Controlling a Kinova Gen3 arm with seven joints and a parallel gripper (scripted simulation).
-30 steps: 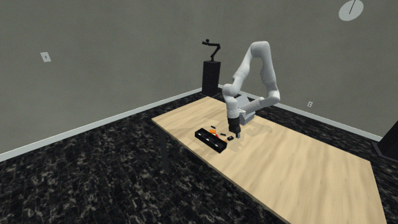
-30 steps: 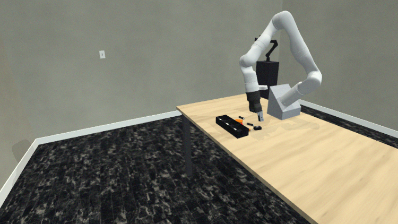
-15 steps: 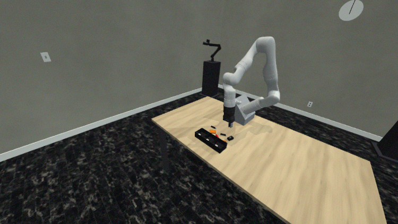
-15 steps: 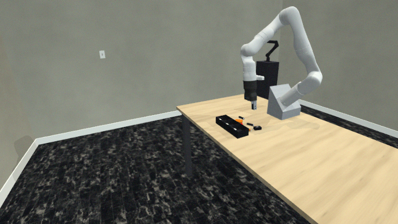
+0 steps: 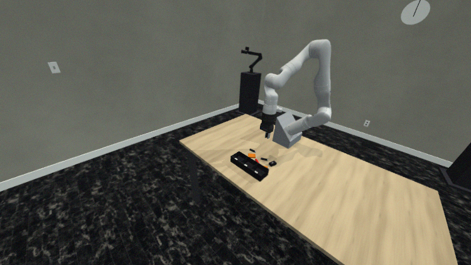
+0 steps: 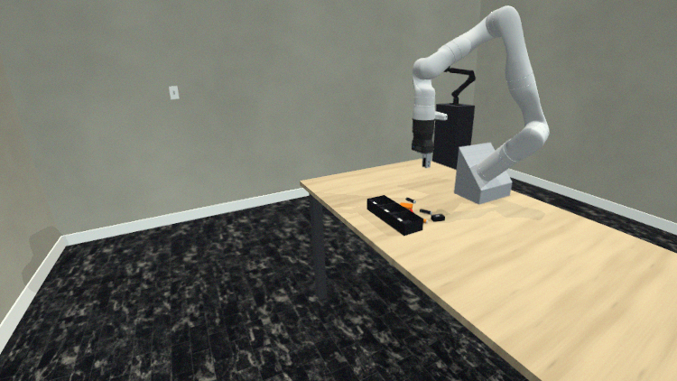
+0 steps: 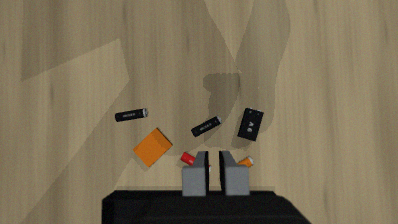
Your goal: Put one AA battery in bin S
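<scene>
My gripper is now 190 mm above the black bin marked S, 110 mm short of it and 40 mm to the left of it. The rest, counted from my hand: red AA battery: 210 mm below, 30 mm to the right, 30 mm ahead; then orange AA battery: 210 mm below, 40 mm to the left, 40 mm ahead; then short dark stick: 210 mm below, 30 mm behind, 10 mm to the right.
</scene>
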